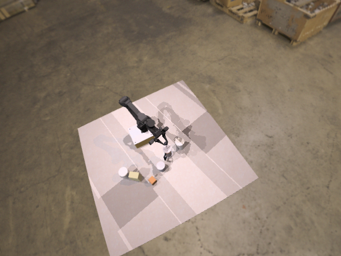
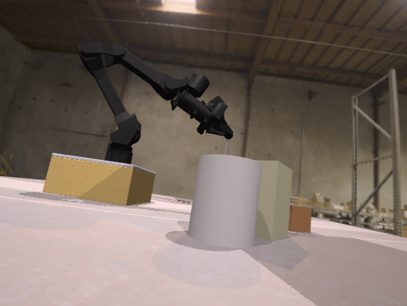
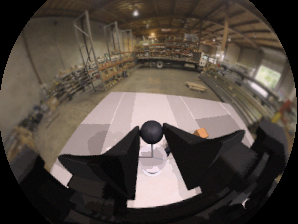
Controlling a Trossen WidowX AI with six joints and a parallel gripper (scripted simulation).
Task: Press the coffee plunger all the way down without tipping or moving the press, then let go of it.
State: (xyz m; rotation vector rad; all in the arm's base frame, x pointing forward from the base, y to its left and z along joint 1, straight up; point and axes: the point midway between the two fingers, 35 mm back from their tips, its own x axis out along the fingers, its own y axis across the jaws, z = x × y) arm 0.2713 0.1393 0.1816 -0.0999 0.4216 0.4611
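My gripper tip is 2 cm to the left of the coffee press and 13 cm above it. Also, from my gripper tip: cream box 10 cm ahead, 33 cm to the right, 20 cm below; then orange cube 17 cm ahead, 20 cm to the right, 23 cm below.
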